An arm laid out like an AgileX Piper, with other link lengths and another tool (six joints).
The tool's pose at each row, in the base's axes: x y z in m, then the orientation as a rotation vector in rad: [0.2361 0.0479 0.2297 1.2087 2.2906 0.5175]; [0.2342 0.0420 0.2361 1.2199 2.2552 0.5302]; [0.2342 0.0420 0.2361 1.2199 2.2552 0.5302]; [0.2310 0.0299 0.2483 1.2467 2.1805 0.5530]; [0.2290 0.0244 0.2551 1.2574 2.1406 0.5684]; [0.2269 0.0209 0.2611 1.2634 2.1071 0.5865]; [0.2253 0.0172 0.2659 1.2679 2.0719 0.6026]
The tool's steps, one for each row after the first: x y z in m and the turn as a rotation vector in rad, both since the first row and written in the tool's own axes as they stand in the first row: [-0.0056 -0.0009 -0.0069 -0.0194 -0.0201 0.0172]; [-0.0056 -0.0009 -0.0069 -0.0194 -0.0201 0.0172]; [-0.0172 -0.0029 -0.0197 -0.0567 -0.0630 0.0558]; [-0.0226 -0.0035 -0.0269 -0.0796 -0.0845 0.0751]; [-0.0260 -0.0035 -0.0333 -0.1028 -0.1004 0.0907]; [-0.0295 -0.0040 -0.0385 -0.1263 -0.1186 0.1055]
